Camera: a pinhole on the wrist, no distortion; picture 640 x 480 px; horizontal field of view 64.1 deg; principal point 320.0 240.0 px. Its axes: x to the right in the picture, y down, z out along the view. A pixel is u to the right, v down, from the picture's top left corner.
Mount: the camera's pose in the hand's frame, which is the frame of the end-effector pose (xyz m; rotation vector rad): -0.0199 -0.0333 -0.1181 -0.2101 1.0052 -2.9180
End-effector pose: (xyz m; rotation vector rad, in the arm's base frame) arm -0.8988 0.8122 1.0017 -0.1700 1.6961 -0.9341
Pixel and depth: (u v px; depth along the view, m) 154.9 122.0 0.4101
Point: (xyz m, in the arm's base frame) -0.8133 0.4654 0.9898
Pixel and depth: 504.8 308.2 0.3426
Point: -0.8479 0.6024 1.2544
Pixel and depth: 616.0 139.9 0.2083
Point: -0.8356 0.7381 1.1710
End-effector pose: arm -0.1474 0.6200 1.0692 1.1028 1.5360 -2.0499
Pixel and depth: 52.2 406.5 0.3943
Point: -0.5741 0.7053 1.1277
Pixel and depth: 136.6 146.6 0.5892
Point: -0.6598 0.4135 1.0916
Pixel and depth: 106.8 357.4 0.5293
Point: -0.6867 0.6380 1.1632
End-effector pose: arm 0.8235 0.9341 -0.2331 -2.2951 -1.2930 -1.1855
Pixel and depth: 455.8 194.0 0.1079
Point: 0.7260 0.9546 -0.2573
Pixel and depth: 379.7 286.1 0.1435
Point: 0.7063 0.9938 -0.2588
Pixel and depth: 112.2 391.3 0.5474
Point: 0.6165 1.4763 -0.2170
